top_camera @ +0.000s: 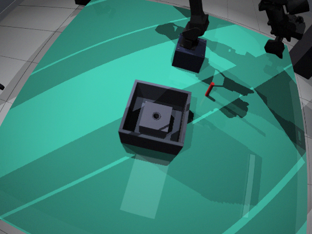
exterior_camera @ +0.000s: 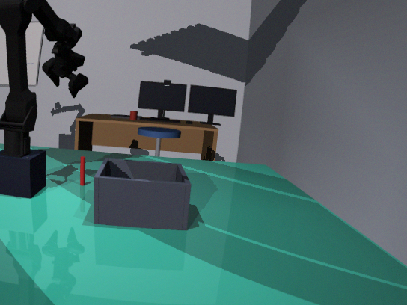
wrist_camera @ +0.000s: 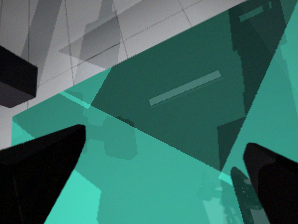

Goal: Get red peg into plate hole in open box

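The red peg lies 15 cm ahead of my gripper tip, 23 cm to the right of it and 21 cm below it. The rest, counted from my gripper tip: dark grey box (34 cm ahead, 38 cm to the right, 23 cm below); then grey plate (34 cm ahead, 38 cm to the right, 21 cm below).
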